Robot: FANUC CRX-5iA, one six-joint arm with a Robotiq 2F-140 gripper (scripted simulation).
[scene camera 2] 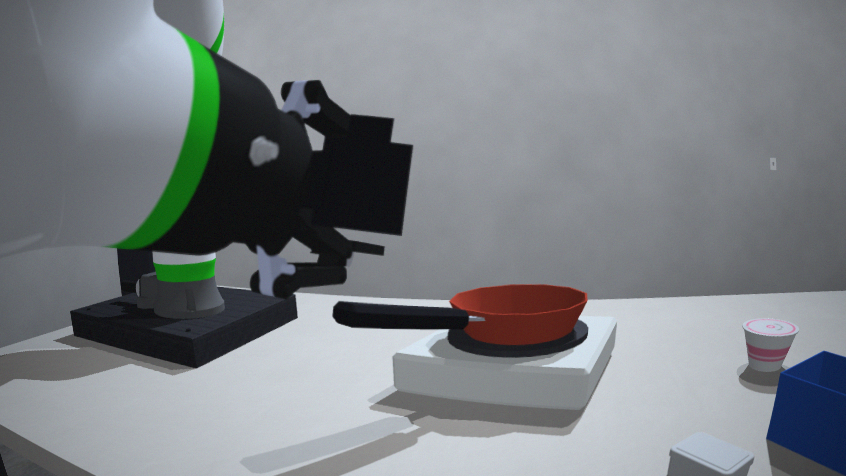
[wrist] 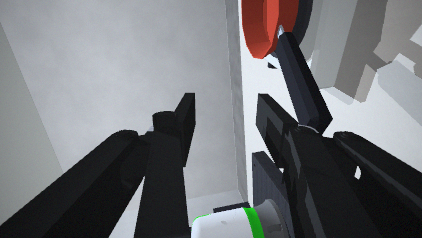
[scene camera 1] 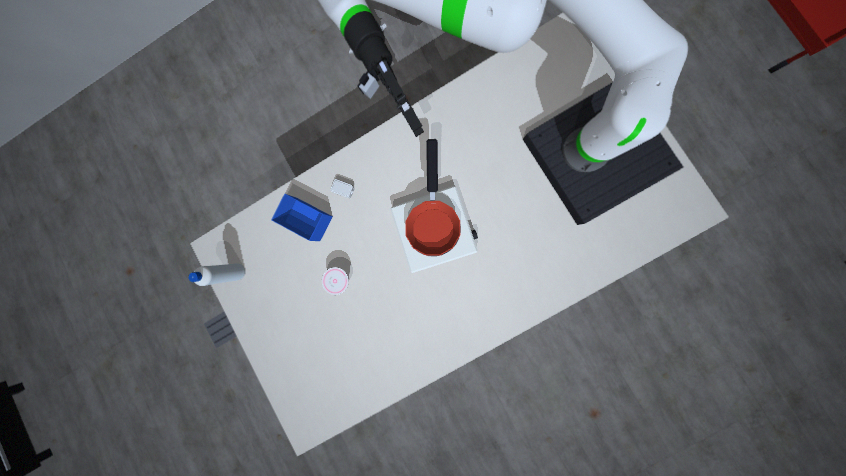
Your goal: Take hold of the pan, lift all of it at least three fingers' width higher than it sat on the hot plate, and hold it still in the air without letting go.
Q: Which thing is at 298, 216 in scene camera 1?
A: A blue bin.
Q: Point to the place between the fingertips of my gripper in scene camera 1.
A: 419, 131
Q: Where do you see a white hot plate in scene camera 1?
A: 465, 245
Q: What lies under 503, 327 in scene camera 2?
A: A red pan.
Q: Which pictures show my gripper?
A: Scene camera 2, the wrist view and scene camera 1: all of them.
